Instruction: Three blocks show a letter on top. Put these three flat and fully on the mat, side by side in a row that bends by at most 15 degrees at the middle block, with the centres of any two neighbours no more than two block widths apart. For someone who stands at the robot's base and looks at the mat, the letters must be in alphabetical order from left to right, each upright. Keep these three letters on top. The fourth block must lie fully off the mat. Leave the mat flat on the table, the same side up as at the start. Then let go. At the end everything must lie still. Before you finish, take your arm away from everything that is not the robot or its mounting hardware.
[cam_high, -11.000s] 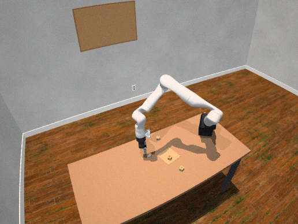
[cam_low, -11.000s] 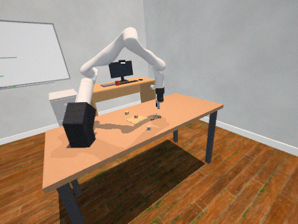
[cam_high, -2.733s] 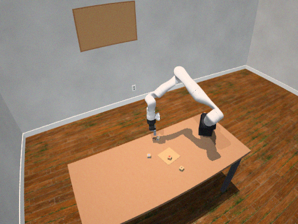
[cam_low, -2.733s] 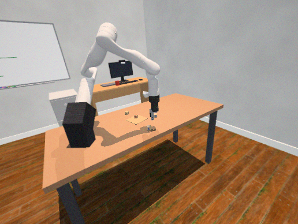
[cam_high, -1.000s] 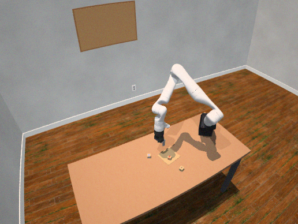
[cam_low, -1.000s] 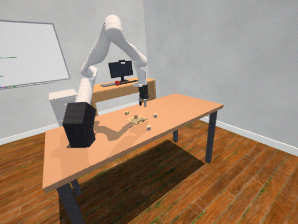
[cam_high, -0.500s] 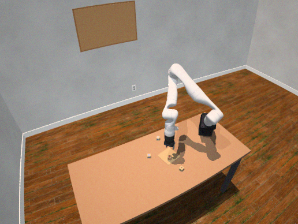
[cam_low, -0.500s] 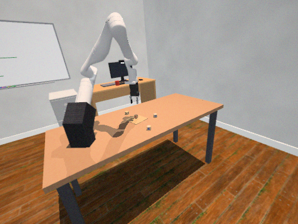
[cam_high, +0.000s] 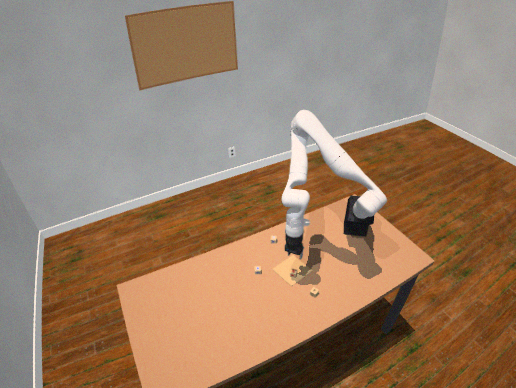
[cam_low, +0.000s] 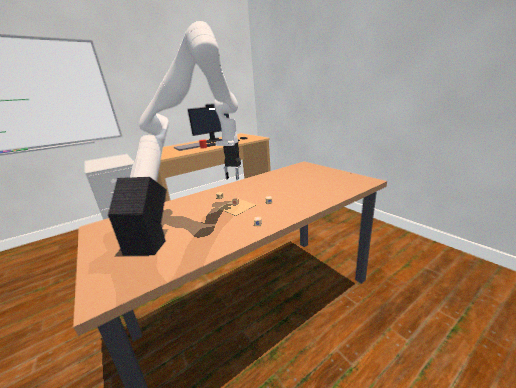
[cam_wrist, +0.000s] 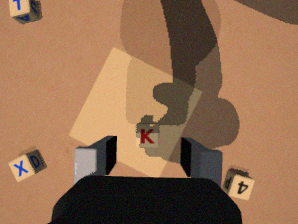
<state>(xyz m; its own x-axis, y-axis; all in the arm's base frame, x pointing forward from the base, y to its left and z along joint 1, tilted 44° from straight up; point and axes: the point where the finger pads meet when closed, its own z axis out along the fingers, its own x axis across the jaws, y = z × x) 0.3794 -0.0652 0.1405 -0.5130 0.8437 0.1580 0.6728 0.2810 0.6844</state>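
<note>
Right now my hand is 14 cm above the block. Also, from my hand: pale square mat (1 cm behind, 3 cm to the right, 16 cm below).
</note>
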